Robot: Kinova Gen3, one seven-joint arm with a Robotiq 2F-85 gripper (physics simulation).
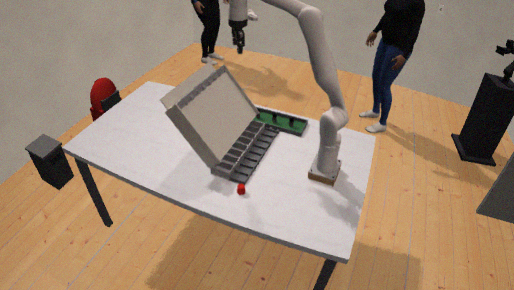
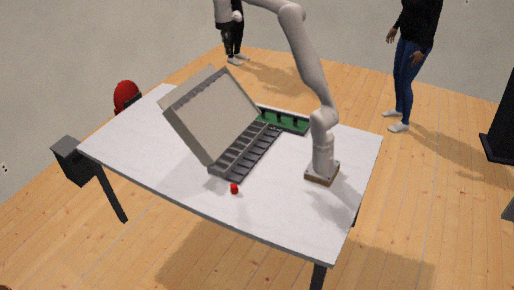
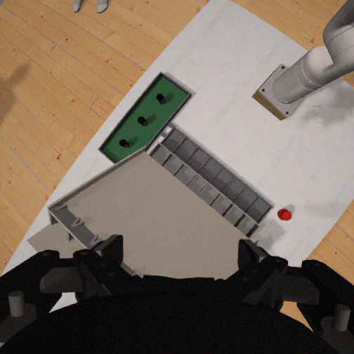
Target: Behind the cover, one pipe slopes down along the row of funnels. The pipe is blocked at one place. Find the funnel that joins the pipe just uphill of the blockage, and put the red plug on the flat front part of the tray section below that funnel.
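Places are measured from the arm's base along level axes (x ahead, y left, z up), in centimetres.
Pixels of known places: gripper, fingertip midpoint: (image 1: 237,49) (image 2: 227,50); arm's base, origin of the base link: (image 1: 325,166) (image 2: 322,166).
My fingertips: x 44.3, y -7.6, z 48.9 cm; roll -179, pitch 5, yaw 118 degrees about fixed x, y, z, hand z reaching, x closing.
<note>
For each thing: its middle in the pictures, then the offset to it from my fingertips. "*": a spot on its surface instead. Level surfaces: height alone.
- red plug, body centre: (image 1: 241,189) (image 2: 234,188) dx -9.2, dy +28.0, dz -52.5 cm
- sectioned grey tray, surface spot: (image 2: 250,158) * dx -9.1, dy +6.7, dz -52.7 cm
- beige cover, body centre: (image 1: 221,113) (image 2: 219,113) dx +8.6, dy -1.6, dz -35.0 cm
- green tray, surface spot: (image 2: 287,122) (image 1: 282,122) * dx -18.0, dy -29.5, dz -54.2 cm
- table, its level: dz -54.5 cm
The red plug (image 1: 241,189) (image 2: 234,188) (image 3: 285,215) stands on the white table, a little beyond the near end of the sectioned grey tray (image 1: 255,156) (image 2: 250,158) (image 3: 221,178). The tray has a row of flat front sections and a row of compartments behind them. The beige cover (image 1: 215,117) (image 2: 215,117) (image 3: 150,210) leans up behind the tray and hides the pipe. The row of funnels (image 1: 197,90) (image 2: 195,92) (image 3: 77,224) runs along its top edge, small and partly hidden. My gripper (image 1: 240,50) (image 2: 229,54) (image 3: 180,250) is open and empty, high above and beyond the cover.
A green tray (image 1: 283,123) (image 2: 287,122) (image 3: 172,87) with three black pegs lies at the far end of the grey tray. My arm's base (image 1: 324,172) (image 2: 321,174) (image 3: 277,97) stands on the table (image 1: 125,130) (image 2: 135,135) (image 3: 220,65). Two people stand beyond the table.
</note>
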